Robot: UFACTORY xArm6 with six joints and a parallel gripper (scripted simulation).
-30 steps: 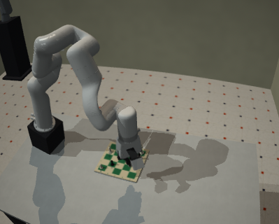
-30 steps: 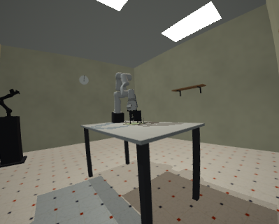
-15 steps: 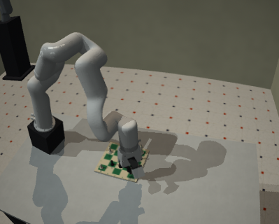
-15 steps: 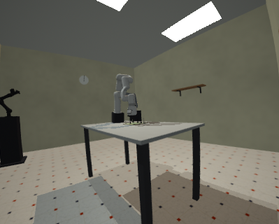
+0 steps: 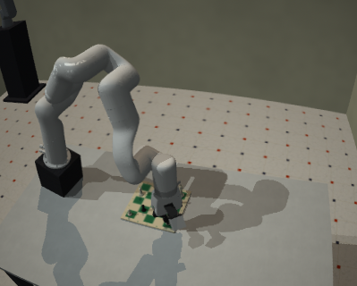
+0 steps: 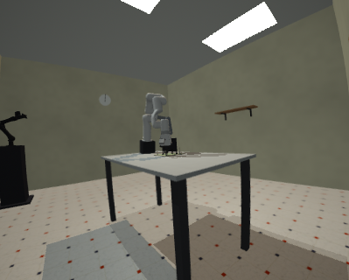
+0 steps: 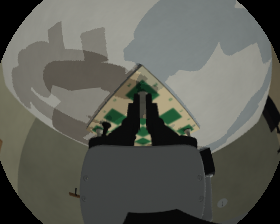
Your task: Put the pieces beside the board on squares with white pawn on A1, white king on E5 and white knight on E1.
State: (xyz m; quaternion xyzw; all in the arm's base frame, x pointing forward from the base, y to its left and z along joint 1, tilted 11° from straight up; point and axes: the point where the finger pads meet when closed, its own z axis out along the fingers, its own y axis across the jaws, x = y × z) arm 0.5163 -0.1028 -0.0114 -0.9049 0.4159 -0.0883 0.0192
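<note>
Now: the chessboard 80 mm to the left of my hand, 70 mm behind it and 40 mm below it.
</note>
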